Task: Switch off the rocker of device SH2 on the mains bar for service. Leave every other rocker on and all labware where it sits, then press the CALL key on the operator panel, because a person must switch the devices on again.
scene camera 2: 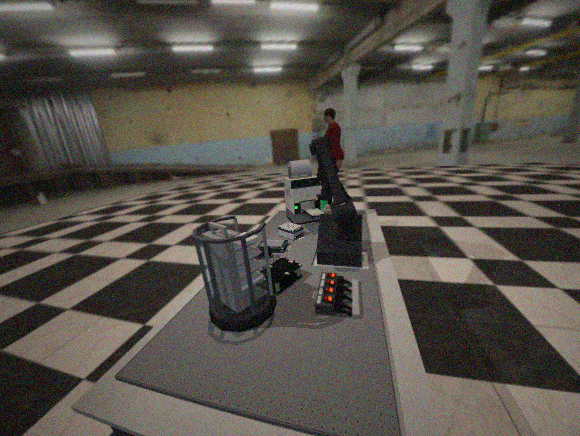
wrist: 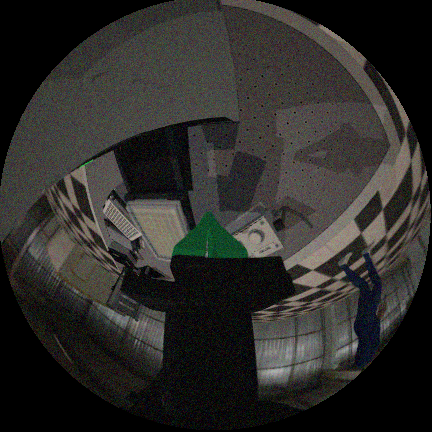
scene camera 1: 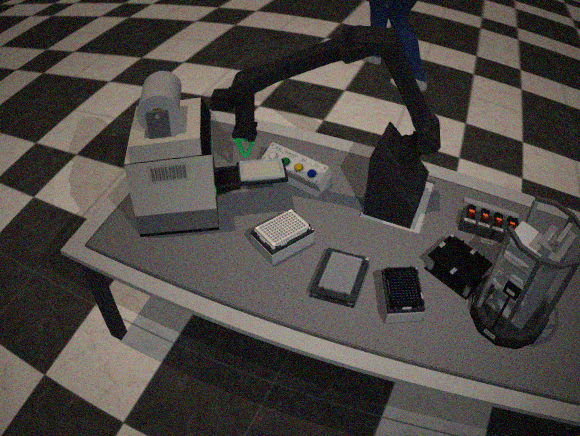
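Seen in the pictures: gripper, fingertip midpoint: [scene camera 2: 322, 209] [wrist: 207, 215] [scene camera 1: 245, 157]; arm's base, link origin: [scene camera 2: 346, 228] [scene camera 1: 400, 153].
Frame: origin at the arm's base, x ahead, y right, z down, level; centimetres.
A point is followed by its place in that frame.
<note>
My gripper [scene camera 1: 245, 154] @(y 42.3, x 21.7, z 3.1 cm) [scene camera 2: 324, 204] @(y 42.3, x 21.7, z 3.1 cm) [wrist: 207, 215] @(y 42.3, x 21.7, z 3.1 cm) is shut and empty, green fingers pointing down. It hangs beside the white-key end of the operator panel [scene camera 1: 322, 182] @(y 20.4, x 12.9, z 10.9 cm) [wrist: 270, 241] @(y 40.3, x 8.4, z 7.7 cm), with no contact visible. In scene camera 1 the panel shows a white key [scene camera 1: 273, 155] @(y 38.5, x 11.2, z 8.1 cm), a green key [scene camera 1: 286, 161] @(y 33.4, x 12.0, z 8.1 cm), a yellow key [scene camera 1: 298, 167] @(y 28.7, x 12.9, z 8.2 cm) and a blue key [scene camera 1: 312, 173] @(y 23.6, x 13.5, z 8.1 cm); their lettering is unreadable. In the wrist view the fingers hide part of the panel. The mains bar [scene camera 1: 479, 228] @(y -31.7, x 7.0, z 11.9 cm) [scene camera 2: 357, 301] @(y -37.6, x -8.3, z 13.4 cm) stands far off at the right; its several visible rockers glow orange. I cannot tell which is SH2.
A grey instrument [scene camera 1: 172, 192] @(y 49.2, x 49.0, z -0.9 cm) [wrist: 125, 75] stands left of the gripper, its arm bearing a plate [scene camera 1: 261, 171] @(y 33.7, x 26.7, z 2.0 cm) [wrist: 160, 227] @(y 37.5, x 26.0, z 2.0 cm). A white well plate [scene camera 1: 282, 229] @(y 20.1, x 39.2, z 8.1 cm), lidded plate [scene camera 1: 341, 272] @(y 0.5, x 43.1, z 11.5 cm), black rack [scene camera 1: 403, 289] @(y -17.1, x 43.9, z 8.3 cm), black device [scene camera 1: 459, 265] @(y -29.2, x 28.2, z 9.0 cm) and round caged rack [scene camera 2: 242, 316] @(y -58.6, x 27.0, z 9.9 cm) stand on the table.
</note>
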